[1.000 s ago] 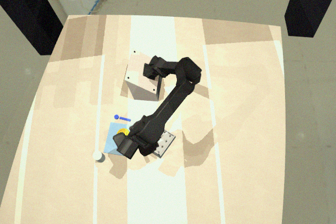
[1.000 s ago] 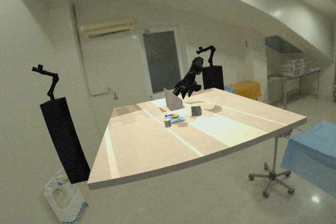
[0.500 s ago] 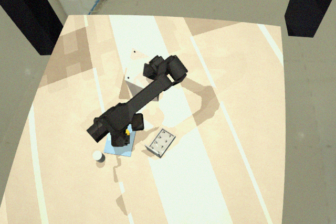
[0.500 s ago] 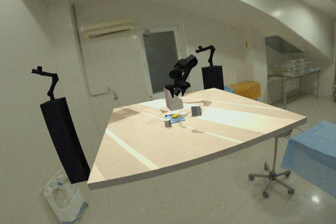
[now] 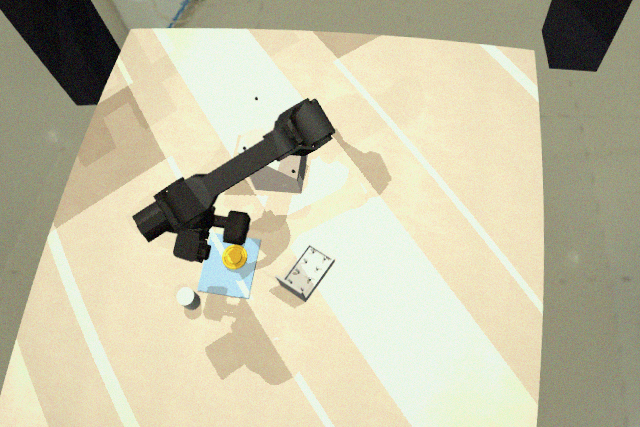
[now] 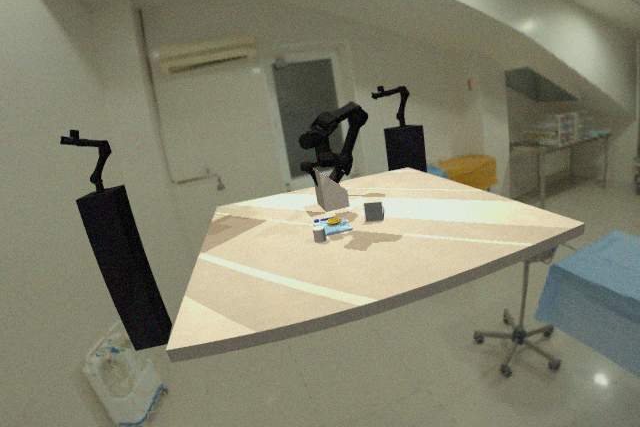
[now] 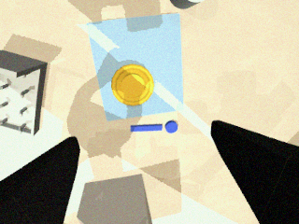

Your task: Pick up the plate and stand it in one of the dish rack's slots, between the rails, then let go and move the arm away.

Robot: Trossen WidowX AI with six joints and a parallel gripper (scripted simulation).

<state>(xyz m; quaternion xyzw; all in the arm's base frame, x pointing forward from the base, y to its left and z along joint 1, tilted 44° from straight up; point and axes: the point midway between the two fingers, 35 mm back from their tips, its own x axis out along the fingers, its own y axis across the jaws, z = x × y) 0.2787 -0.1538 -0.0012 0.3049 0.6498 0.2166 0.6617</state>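
My gripper tip is now 16 cm above the plate and 1 cm past it. Also, from my gripper tip: cup 15 cm below, 10 cm ahead, 9 cm to the right; blue spoon 17 cm below, 10 cm behind, 2 cm to the right; light blue mat 17 cm below, 1 cm to the right, 1 cm ahead.
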